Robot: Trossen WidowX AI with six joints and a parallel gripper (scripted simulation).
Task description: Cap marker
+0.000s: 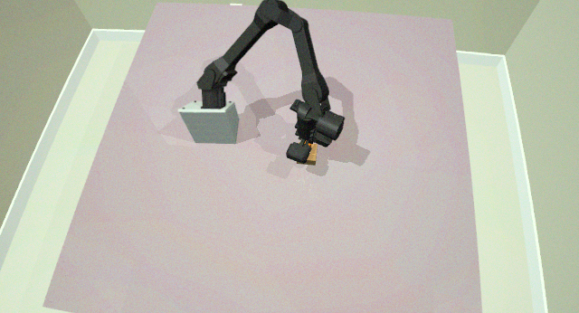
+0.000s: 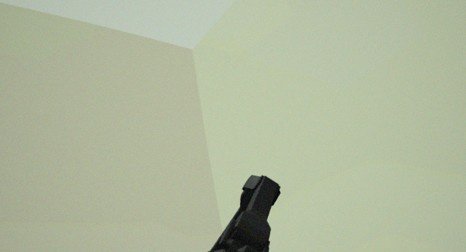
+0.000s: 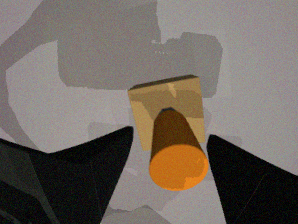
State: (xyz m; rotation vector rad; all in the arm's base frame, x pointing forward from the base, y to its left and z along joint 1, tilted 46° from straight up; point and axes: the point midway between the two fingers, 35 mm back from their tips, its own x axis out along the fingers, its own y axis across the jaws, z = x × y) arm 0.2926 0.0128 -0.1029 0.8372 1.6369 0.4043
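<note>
Right now my gripper tip is 10 mm below the orange cap. Round my gripper tip: holder block (50 mm below).
</note>
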